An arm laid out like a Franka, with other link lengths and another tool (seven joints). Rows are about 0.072 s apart.
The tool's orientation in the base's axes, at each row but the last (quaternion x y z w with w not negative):
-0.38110 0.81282 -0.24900 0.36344
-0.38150 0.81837 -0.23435 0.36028
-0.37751 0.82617 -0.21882 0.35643
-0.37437 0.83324 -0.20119 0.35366
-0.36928 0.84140 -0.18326 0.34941
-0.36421 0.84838 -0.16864 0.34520
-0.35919 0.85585 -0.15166 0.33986
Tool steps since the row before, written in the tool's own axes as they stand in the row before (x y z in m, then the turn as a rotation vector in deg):
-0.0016 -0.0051 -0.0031 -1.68 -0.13 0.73
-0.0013 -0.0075 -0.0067 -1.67 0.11 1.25
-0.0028 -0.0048 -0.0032 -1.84 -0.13 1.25
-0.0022 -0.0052 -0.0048 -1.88 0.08 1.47
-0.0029 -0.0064 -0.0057 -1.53 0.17 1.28
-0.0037 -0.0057 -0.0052 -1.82 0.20 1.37
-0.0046 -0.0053 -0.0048 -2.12 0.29 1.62
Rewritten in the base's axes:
0.0005 -0.0013 0.0060 1.38 1.18 0.32
-0.0011 -0.0027 0.0097 1.66 1.25 -0.17
0.0011 -0.0005 0.0063 1.85 1.24 0.05
0.0000 -0.0013 0.0073 1.93 1.39 -0.21
0.0004 -0.0018 0.0089 1.58 1.19 -0.29
0.0010 -0.0010 0.0084 1.77 1.42 -0.23
0.0017 -0.0003 0.0083 2.05 1.70 -0.32

